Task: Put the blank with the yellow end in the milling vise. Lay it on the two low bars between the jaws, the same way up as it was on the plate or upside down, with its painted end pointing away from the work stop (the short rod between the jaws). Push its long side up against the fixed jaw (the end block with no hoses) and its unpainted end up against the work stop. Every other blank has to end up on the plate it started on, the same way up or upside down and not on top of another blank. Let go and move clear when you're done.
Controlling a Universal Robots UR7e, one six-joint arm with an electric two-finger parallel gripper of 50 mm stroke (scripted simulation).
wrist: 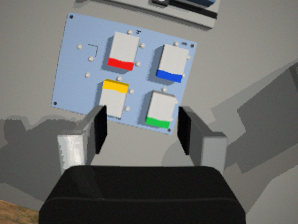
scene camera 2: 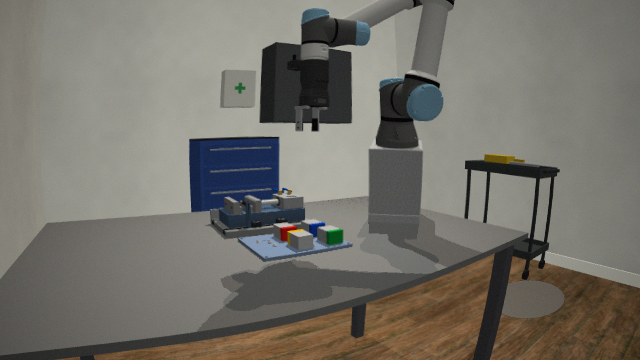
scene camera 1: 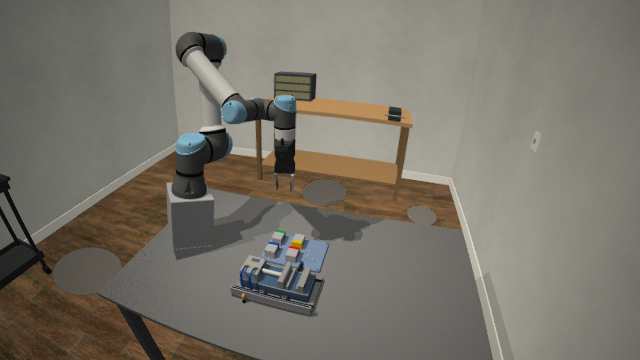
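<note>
My gripper (scene camera 2: 307, 131) and (wrist: 142, 120). Red-ended blank (wrist: 124, 46). Green-ended blank (wrist: 161, 105).
</note>
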